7 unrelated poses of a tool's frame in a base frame.
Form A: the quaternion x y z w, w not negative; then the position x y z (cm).
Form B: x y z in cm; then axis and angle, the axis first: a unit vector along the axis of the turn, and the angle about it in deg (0 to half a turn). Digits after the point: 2 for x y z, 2 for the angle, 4 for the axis.
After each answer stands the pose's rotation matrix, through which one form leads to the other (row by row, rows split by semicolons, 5 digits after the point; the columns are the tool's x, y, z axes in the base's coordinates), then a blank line. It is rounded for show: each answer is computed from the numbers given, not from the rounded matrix.
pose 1, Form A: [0.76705 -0.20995 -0.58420 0.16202 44.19 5.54 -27.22]
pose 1, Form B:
[44.19 5.54 -27.22 0.7773 -0.2128 -0.5920 161.35]
0.22925 -0.13278 -0.96427; -0.51140 -0.85934 -0.00325; -0.82820 0.49387 -0.26491

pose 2, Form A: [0.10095 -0.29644 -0.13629 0.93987 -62.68 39.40 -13.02]
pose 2, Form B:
[-62.68 39.40 -13.02 0.2956 -0.8680 -0.3991 39.94]
0.78710 0.19634 -0.58475; -0.31604 0.94247 -0.10896; 0.52971 0.27056 0.80386

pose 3, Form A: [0.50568 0.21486 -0.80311 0.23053 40.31 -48.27 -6.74]
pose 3, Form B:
[40.31 -48.27 -6.74 0.5197 0.2208 -0.8253 153.34]
-0.38229 0.58758 -0.71317; -0.15298 -0.80138 -0.57826; -0.91129 -0.11196 0.39625

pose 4, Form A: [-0.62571 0.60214 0.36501 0.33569 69.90 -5.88 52.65]
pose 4, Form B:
[69.90 -5.88 52.65 -0.6643 0.6392 0.3875 140.77]
0.00840 -0.99858 -0.05252; -0.50847 -0.04948 0.85966; -0.86104 0.01948 -0.50816

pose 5, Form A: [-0.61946 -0.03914 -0.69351 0.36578 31.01 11.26 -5.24]
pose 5, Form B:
[31.01 11.26 -5.24 -0.6656 -0.0421 -0.7451 137.09]
0.03504 0.55583 0.83056; -0.45885 -0.72935 0.50745; 0.88782 -0.39888 0.22949

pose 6, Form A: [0.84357 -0.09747 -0.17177 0.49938 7.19 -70.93 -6.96]
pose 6, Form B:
[7.19 -70.93 -6.96 0.9737 -0.1125 -0.1983 120.08]
0.92199 0.00711 -0.38715; -0.33600 -0.48224 -0.80904; -0.19245 0.87601 -0.44223

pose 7, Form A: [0.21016 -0.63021 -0.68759 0.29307 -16.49 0.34 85.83]
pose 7, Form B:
[-16.49 0.34 85.83 0.2198 -0.6592 -0.7192 145.92]
-0.73989 0.13813 -0.65840; -0.66791 -0.03389 0.74347; 0.08038 0.98983 0.11734

